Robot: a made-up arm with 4 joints. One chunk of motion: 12 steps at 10 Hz.
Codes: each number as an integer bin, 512 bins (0 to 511) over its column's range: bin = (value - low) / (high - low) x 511, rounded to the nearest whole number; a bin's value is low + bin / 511 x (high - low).
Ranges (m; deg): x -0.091..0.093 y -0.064..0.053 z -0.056..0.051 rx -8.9..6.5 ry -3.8..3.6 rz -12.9..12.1
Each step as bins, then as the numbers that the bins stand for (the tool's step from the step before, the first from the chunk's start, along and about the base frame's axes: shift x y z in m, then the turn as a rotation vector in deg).
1 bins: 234 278 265 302 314 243
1 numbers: -0.00674 -0.00035 -0.00051 0.201 0.747 -1.012
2 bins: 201 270 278 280 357 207
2 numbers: -0.01862 -0.00218 0.00221 -0.462 1.370 -2.773
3 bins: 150 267 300 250 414 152
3 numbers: -0.03699 -0.00287 0.00682 -1.366 2.195 -5.464
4 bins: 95 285 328 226 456 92
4 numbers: -0.05679 0.00125 0.01268 -2.089 2.804 -8.399
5 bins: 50 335 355 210 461 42
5 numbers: -0.07300 0.01270 0.01833 -2.571 2.876 -10.845
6 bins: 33 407 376 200 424 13
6 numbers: -0.07912 0.02919 0.02273 -2.873 2.340 -12.264
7 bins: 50 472 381 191 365 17
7 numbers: -0.07300 0.04407 0.02378 -3.144 1.486 -12.068
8 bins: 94 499 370 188 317 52
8 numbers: -0.05715 0.05025 0.02148 -3.234 0.791 -10.356
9 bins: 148 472 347 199 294 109
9 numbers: -0.03771 0.04407 0.01666 -2.903 0.458 -7.567
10 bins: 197 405 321 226 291 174
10 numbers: -0.02006 0.02873 0.01122 -2.089 0.414 -4.387
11 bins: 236 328 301 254 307 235
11 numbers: -0.00602 0.01110 0.00703 -1.245 0.646 -1.403
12 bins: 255 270 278 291 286 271
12 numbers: 0.00082 -0.00218 0.00221 -0.130 0.342 0.358
